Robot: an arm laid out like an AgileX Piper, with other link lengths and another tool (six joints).
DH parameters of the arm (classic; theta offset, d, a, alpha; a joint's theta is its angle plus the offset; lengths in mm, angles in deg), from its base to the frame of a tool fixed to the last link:
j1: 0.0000 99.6 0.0 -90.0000
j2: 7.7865 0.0 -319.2 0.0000
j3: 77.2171 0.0 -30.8 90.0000
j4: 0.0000 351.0 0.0 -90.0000
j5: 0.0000 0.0 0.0 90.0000
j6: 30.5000 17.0 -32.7 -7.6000
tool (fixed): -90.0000 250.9 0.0 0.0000
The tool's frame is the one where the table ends.
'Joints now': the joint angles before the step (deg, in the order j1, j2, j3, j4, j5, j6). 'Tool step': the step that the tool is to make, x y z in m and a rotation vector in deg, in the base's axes. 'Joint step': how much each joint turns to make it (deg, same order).
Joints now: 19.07 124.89 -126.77 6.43 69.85 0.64
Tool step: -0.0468 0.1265 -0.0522 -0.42 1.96 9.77
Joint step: 10.63 4.73 -0.03 0.13 -2.82 0.62
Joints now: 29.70 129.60 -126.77 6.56 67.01 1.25
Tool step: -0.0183 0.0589 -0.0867 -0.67 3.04 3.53
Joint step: 4.45 7.61 0.01 0.92 -4.76 0.34
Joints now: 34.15 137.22 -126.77 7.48 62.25 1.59
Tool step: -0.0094 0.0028 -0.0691 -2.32 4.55 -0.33
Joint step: 0.53 5.31 0.03 0.39 -0.37 0.81
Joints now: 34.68 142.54 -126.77 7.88 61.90 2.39
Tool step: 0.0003 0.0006 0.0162 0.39 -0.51 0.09
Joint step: 0.00 -1.02 -0.60 -0.01 0.98 0.05
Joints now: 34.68 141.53 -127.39 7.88 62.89 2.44
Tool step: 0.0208 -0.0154 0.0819 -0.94 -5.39 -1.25
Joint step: -0.56 -2.34 -8.03 -4.47 6.33 1.73
